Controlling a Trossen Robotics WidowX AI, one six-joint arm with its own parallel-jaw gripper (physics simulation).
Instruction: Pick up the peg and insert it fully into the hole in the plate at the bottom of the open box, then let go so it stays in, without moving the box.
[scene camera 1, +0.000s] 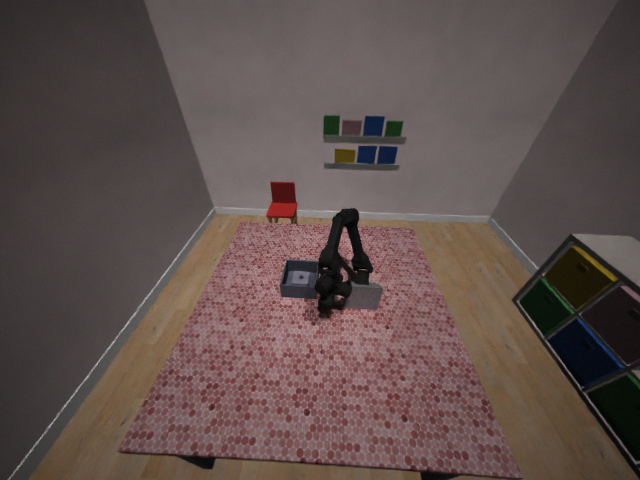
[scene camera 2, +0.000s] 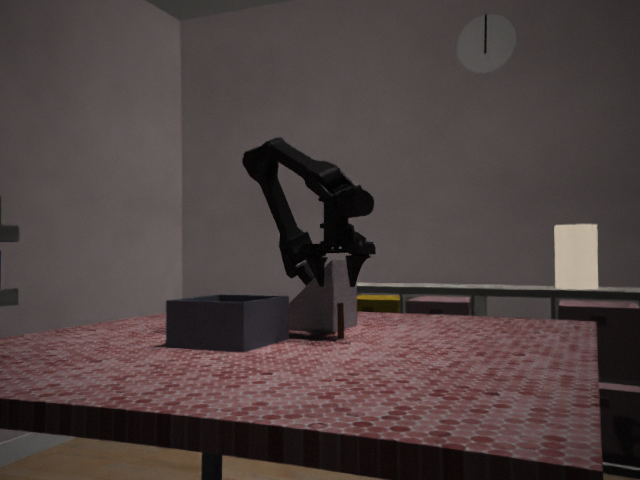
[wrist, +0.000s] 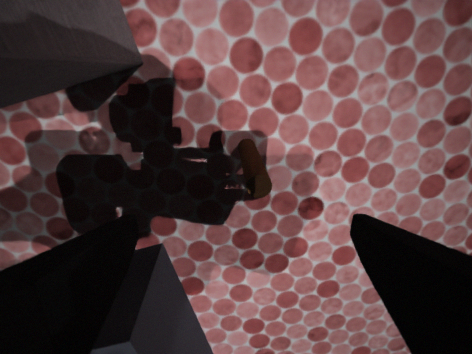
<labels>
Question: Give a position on a brown peg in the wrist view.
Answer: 258, 183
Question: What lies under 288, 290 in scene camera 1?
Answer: A dark grey box.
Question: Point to the gripper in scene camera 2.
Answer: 336, 286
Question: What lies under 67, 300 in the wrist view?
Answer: The gripper.
</labels>
